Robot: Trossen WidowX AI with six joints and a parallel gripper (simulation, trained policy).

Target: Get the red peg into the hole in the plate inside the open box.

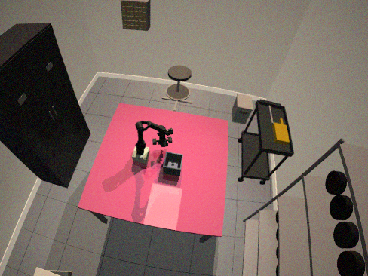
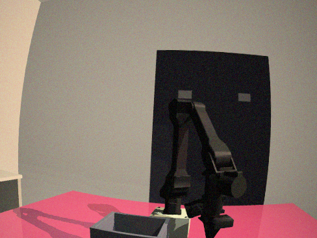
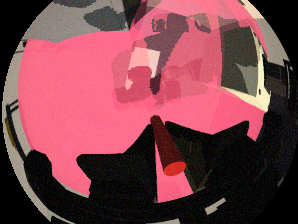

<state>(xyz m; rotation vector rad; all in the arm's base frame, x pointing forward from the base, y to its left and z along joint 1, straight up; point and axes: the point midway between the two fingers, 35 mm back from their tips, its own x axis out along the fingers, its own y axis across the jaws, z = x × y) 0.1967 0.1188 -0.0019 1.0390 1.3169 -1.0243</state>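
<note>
My gripper tip is now 20 cm to the left of the plate and 12 cm short of it. Also, from my gripper tip: red peg 2 cm above.
</note>
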